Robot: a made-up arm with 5 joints.
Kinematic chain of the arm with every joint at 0, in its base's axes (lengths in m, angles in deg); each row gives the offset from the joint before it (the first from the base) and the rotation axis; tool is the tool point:
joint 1: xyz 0 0 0.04 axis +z
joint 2: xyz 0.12 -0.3 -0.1 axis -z
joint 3: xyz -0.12 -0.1 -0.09 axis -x
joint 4: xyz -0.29 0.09 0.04 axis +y
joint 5: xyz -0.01 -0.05 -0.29 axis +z
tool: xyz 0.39 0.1 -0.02
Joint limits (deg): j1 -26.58..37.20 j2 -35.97..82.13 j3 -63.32..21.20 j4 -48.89..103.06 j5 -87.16..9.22
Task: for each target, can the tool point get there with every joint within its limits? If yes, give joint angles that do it. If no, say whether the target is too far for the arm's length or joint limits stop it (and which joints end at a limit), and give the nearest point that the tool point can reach.
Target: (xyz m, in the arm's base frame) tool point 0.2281 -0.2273 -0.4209
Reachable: yes | joints 29.91 -16.95 -24.58 2.71 -23.20
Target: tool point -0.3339 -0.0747 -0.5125
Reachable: yes | joints -2.43 70.65 -2.64 29.39 -65.06
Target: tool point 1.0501 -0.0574 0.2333
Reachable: no: joint limits stop it (at a limit: joint 1, joint 2, joint 3, joint 4) | nearest point 0.6118 -0.2912 -0.0370 | short by 0.565 m
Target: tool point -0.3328 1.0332 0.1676
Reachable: no: joint limits stop it (at a limit: joint 1, joint 3, joint 4, joint 5) | nearest point -0.2136 0.5051 -0.0220 | short by 0.574 m
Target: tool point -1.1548 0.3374 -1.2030
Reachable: no: too far | nearest point -0.6590 0.0476 -0.5126 | short by 0.898 m
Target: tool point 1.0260 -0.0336 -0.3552
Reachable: no: joint limits stop it (at a limit: joint 1, joint 2, joint 4) | nearest point 0.6196 -0.2942 -0.2440 | short by 0.495 m
